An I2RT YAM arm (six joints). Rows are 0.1 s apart.
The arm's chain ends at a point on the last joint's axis. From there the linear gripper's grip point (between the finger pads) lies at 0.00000 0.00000 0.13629 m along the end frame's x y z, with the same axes.
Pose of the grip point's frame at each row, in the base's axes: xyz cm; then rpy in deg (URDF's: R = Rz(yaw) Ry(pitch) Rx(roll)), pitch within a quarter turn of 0, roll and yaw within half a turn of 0:
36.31 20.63 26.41 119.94 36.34 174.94
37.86 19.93 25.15 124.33 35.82 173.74
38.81 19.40 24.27 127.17 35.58 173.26
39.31 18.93 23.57 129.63 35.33 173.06
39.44 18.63 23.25 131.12 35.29 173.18
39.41 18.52 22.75 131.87 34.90 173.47
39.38 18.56 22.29 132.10 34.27 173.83
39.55 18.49 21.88 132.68 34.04 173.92
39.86 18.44 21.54 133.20 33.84 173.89
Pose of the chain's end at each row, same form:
31.25 9.22 31.89 119.94 36.34 174.94
32.16 9.23 31.38 124.33 35.82 173.74
32.78 9.18 30.97 127.17 35.58 173.26
33.05 9.12 30.66 129.63 35.33 173.06
33.08 9.05 30.57 131.12 35.29 173.18
33.09 9.03 30.21 131.87 34.90 173.47
33.18 9.06 29.84 132.10 34.27 173.83
33.35 9.07 29.54 132.68 34.04 173.92
33.64 9.11 29.29 133.20 33.84 173.89

